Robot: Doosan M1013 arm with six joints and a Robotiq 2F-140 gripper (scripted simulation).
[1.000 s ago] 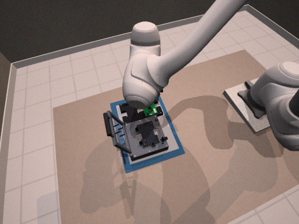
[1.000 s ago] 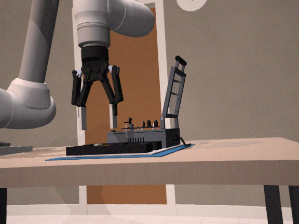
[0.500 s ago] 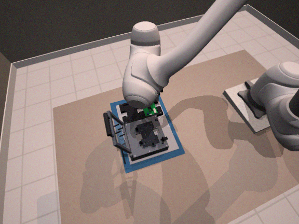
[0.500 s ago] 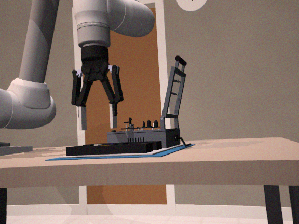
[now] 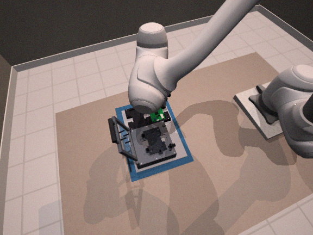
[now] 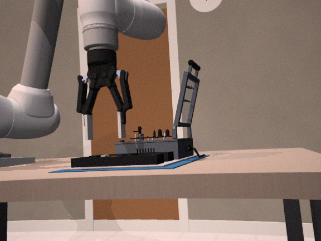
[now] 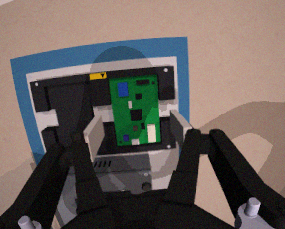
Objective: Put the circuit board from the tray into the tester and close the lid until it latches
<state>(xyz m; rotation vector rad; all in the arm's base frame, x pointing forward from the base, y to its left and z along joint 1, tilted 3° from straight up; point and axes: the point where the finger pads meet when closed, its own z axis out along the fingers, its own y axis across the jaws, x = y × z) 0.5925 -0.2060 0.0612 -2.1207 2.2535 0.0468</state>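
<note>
Now: the green circuit board 7 cm below my hand. Round my hand: latch hook: 1 cm ahead, 23 cm to the left, 1 cm below; lid: 19 cm ahead, 16 cm to the left, 9 cm above.
</note>
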